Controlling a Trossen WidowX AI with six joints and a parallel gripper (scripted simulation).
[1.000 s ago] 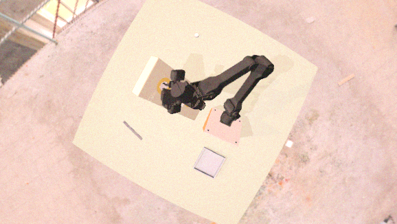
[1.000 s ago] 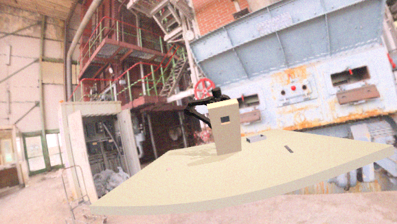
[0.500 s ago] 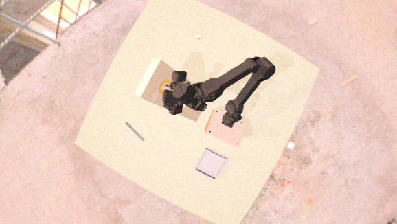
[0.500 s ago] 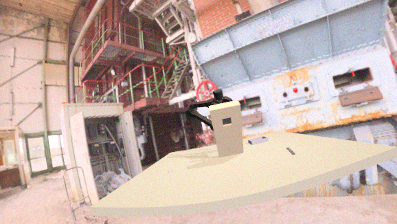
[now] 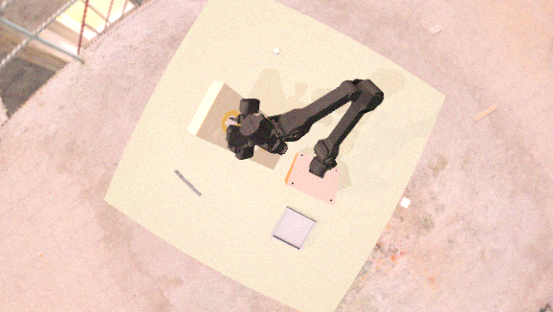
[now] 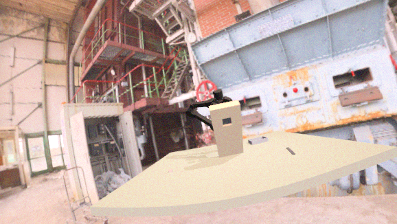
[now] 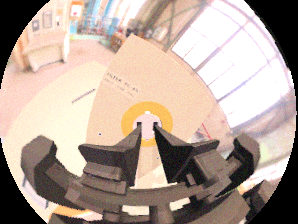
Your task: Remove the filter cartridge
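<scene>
Right now the round filter cartridge is 1 cm ahead of my gripper tip and 1 cm below it. The rest, counted from my gripper tip: tray: 39 cm behind, 30 cm to the left, 27 cm below.
</scene>
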